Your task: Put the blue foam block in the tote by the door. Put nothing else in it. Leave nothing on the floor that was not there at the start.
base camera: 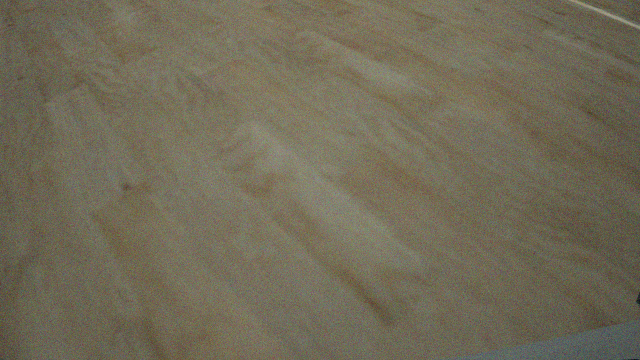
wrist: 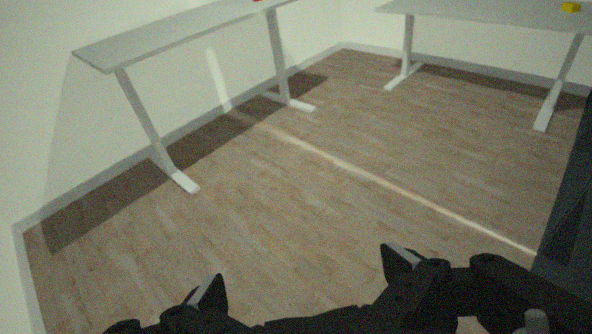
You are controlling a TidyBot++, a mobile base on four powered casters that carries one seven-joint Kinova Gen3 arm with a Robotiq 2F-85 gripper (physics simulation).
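Frame: origin at the arm's base, x right, y up, z back, level; millimetres.
Seen in the pictures: gripper, fingertip midpoint: (wrist: 304, 276).
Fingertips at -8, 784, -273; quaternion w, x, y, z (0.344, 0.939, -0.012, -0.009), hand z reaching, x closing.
Observation:
A point is followed by its place in that frame, as x, y, z.
My gripper (wrist: 304, 276) {-8, 784, -273} is open, with its two fingers wide apart and the floor showing between them in the wrist view. No object is between the fingers. The blue foam block does not show in either view. The tote and the door do not show in either view.
A grey table (wrist: 165, 37) {-575, 553, -1957} stands along the left wall, with a bit of a red object (wrist: 257, 0) {-32, 555, -2530} on it. A second table (wrist: 465, 14) {1383, 323, -2187} at the back right bears a yellow block (wrist: 570, 7) {1997, 354, -1952}. A dark upright structure (wrist: 565, 220) {1036, -81, -743} is at the right edge.

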